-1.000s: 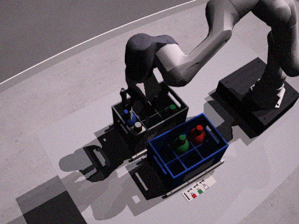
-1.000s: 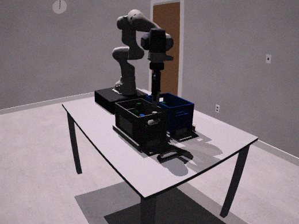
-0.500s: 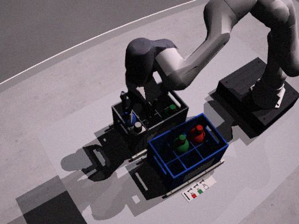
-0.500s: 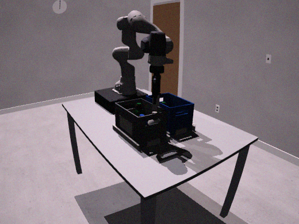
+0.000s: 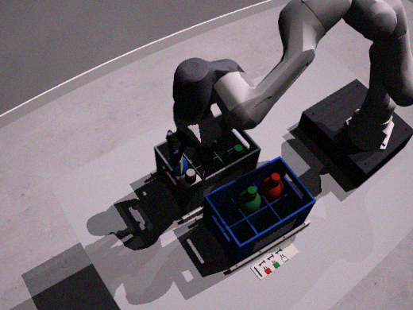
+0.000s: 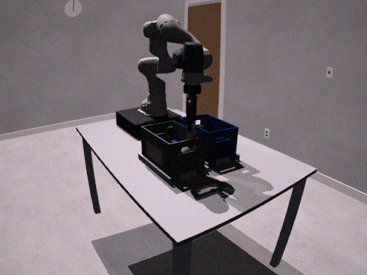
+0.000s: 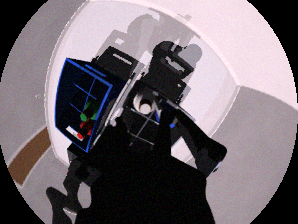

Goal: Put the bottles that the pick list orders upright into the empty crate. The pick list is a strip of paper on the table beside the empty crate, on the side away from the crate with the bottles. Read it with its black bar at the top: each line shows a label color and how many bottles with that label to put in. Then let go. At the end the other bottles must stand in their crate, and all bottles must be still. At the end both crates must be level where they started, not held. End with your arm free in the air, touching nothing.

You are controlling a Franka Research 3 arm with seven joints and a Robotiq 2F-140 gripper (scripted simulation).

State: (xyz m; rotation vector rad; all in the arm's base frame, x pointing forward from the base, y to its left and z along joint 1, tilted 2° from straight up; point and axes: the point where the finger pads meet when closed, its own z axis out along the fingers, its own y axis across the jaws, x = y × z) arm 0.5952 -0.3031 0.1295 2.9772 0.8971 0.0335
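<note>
Now: the white-labelled bottle 10 mm to the right of my hand and 110 mm below it. Also, from my hand: black crate: 100 mm behind, 30 mm to the right, 110 mm below; then blue crate: 80 mm behind, 210 mm to the left, 110 mm below; then blue-label bottle: 20 mm behind, 80 mm to the right, 110 mm below.
</note>
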